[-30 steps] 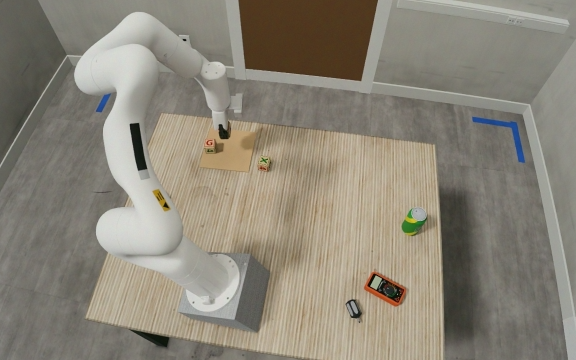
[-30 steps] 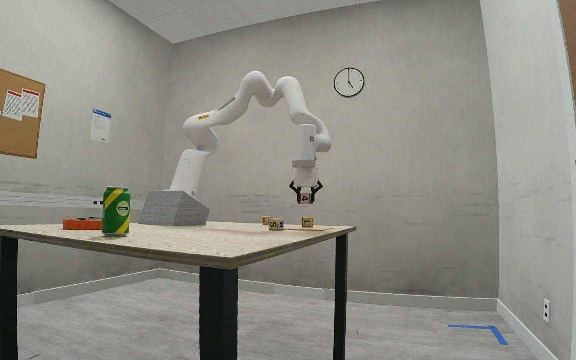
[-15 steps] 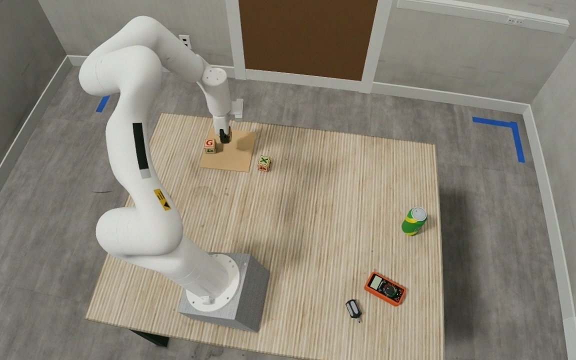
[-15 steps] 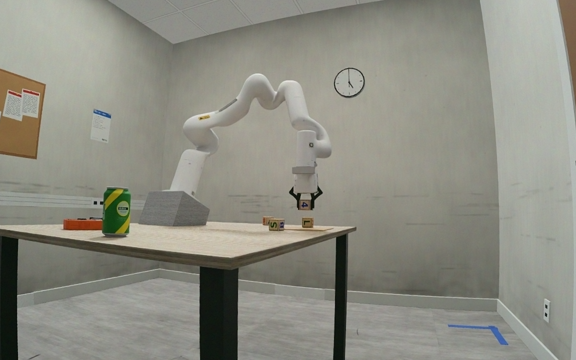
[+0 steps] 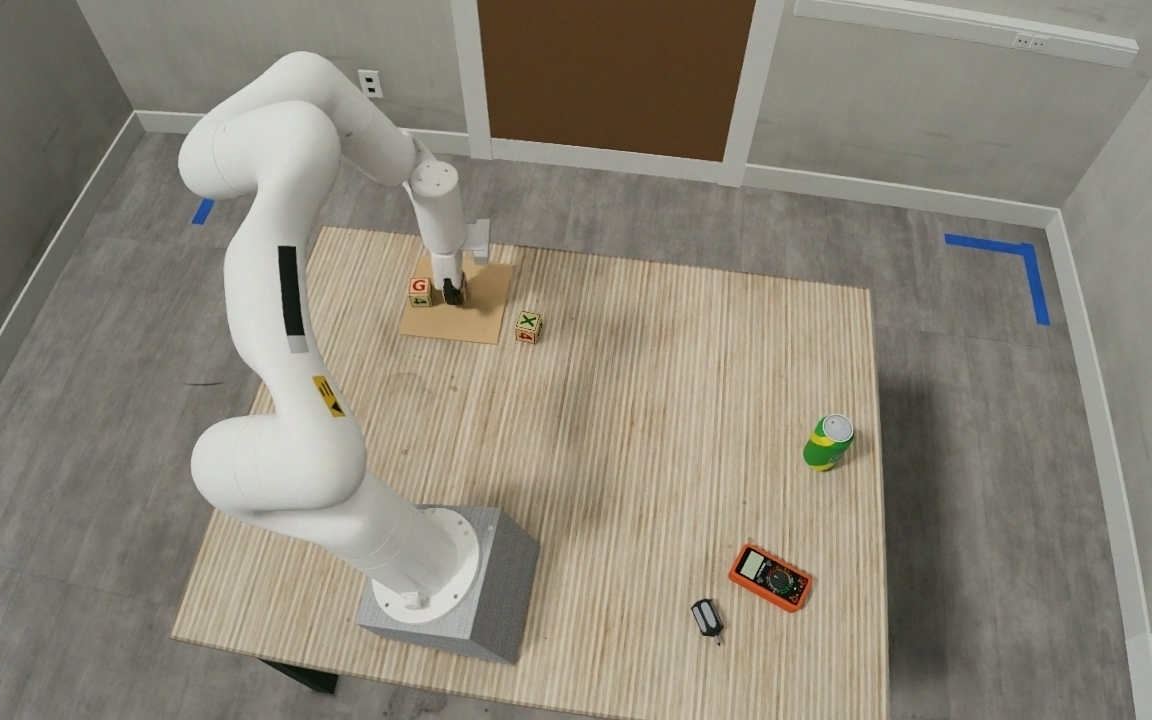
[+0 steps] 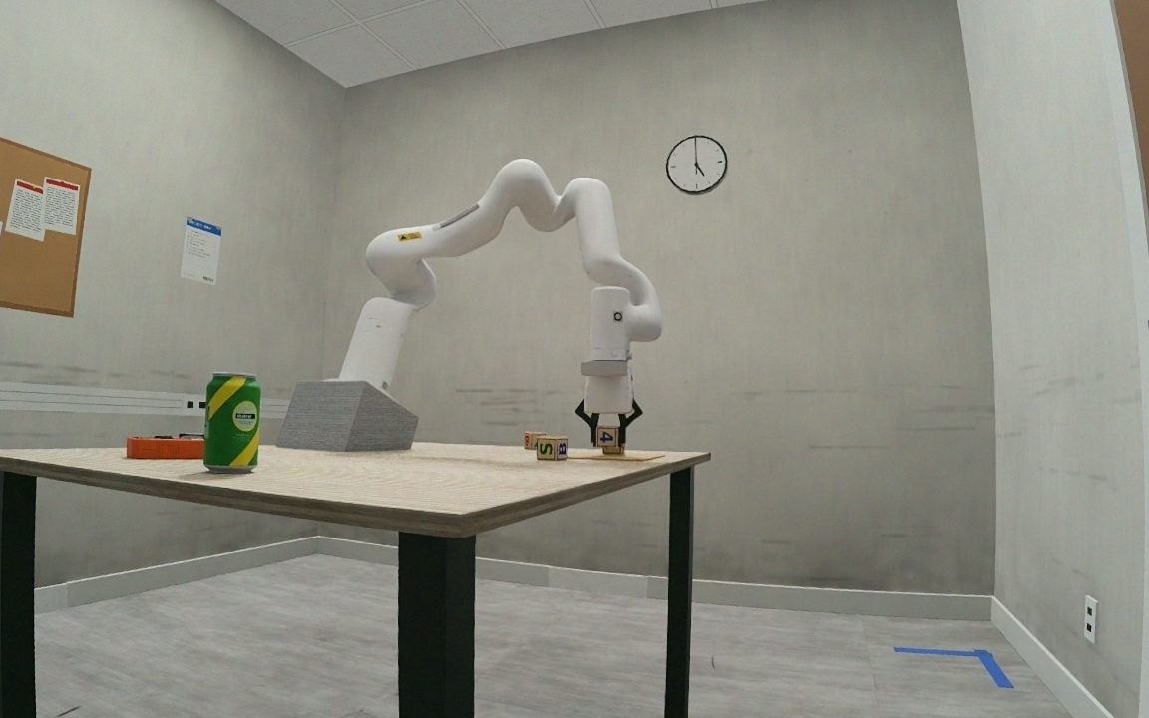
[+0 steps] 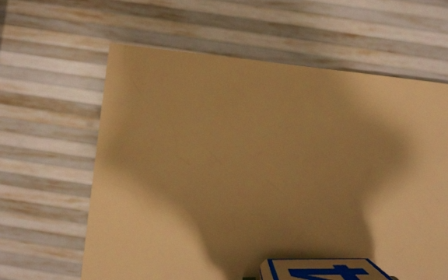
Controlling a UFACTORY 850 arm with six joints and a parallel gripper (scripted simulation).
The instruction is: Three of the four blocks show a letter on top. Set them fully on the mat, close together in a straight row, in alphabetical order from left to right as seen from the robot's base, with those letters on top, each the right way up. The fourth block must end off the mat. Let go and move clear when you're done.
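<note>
The tan mat lies 4 cm below my hand. The rest, counted from my hand: G block: 7 cm to the left, 1 cm below; then Q block: right at my hand; then X block: 9 cm behind, 15 cm to the right, 2 cm below.
</note>
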